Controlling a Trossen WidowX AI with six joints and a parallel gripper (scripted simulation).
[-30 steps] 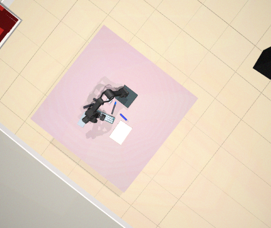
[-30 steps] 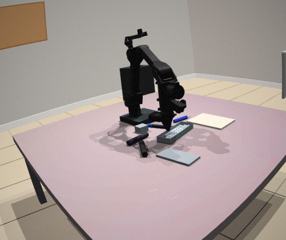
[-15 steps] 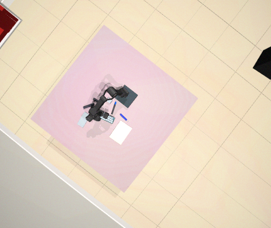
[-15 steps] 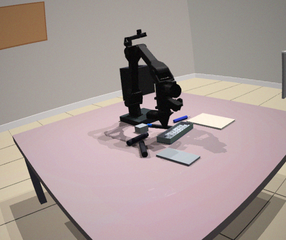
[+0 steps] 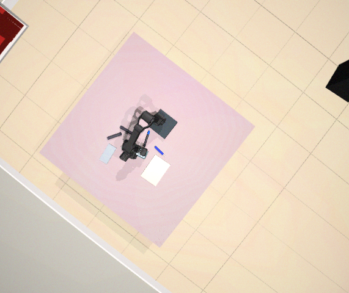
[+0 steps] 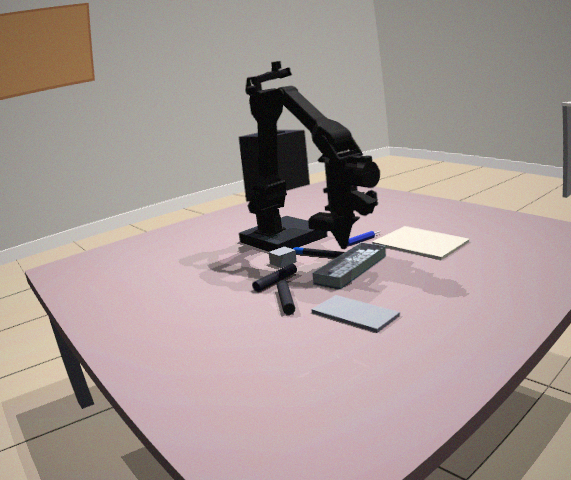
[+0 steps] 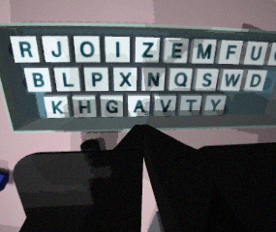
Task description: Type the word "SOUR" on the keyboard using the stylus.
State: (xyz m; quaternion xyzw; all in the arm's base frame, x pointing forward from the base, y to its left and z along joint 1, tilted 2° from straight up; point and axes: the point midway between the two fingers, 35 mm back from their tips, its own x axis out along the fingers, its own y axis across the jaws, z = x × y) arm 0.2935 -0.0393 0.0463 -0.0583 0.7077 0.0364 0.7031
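My gripper tip is now 190 mm to the right of the blue stylus, 70 mm past it and 30 mm above it. The rest, counted from my gripper tip: cream pad 220 mm to the left, 80 mm ahead, 40 mm below; dark pen 130 mm behind, 30 mm below, 10 mm to the left; small grey cube 140 mm behind, 60 mm to the right, 30 mm below.
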